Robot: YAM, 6 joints.
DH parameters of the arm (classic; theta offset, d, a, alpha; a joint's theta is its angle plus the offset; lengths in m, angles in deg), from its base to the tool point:
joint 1: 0 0.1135 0.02 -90
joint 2: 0 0 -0.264 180
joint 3: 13.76 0 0.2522 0
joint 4: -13.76 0 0.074 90
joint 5: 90 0 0 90
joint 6: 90 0.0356 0 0
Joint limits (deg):
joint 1: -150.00..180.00
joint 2: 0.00..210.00
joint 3: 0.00..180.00
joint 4: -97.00..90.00
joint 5: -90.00..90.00
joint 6: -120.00..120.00
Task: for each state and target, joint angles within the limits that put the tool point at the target. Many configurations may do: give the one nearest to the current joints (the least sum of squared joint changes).
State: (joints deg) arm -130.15 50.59 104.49 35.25 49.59 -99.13
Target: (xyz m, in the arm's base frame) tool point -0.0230 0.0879 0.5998
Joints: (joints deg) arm -95.29 38.10 91.25 34.69 60.59 -99.13
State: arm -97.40 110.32 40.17 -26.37 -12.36 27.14
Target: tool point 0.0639 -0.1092 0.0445
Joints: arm -65.53 103.48 22.44 -38.66 -21.31 27.14
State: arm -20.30 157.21 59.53 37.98 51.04 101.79
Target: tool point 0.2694 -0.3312 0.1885
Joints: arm -46.92 115.12 64.03 44.28 55.89 101.79
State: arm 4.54 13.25 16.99 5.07 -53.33 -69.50
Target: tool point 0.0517 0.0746 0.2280
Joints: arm 34.99 4.57 9.91 1.59 -62.12 -69.50
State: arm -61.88 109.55 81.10 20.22 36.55 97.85
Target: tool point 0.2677 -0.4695 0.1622
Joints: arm -58.27 136.32 97.84 22.76 32.62 97.85
